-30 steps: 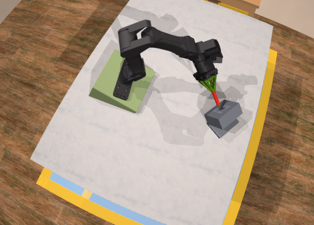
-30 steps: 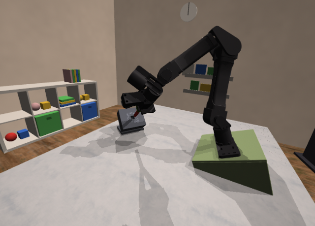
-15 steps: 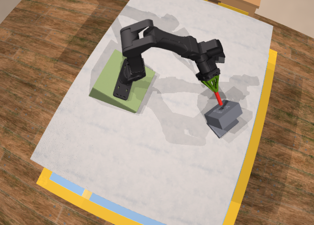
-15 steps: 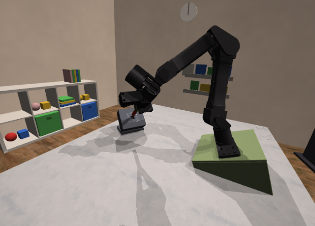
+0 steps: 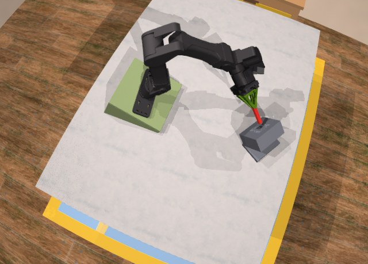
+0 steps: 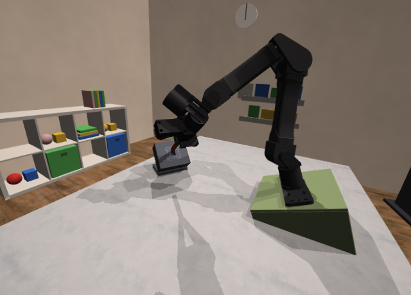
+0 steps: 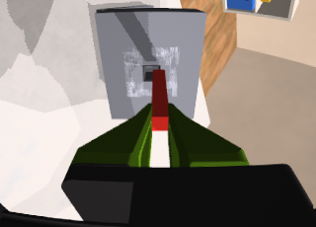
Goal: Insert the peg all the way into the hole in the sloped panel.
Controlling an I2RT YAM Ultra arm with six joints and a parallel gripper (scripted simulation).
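The red peg is 20 mm ahead of my hand, 20 mm to the right of it and 20 mm below it.
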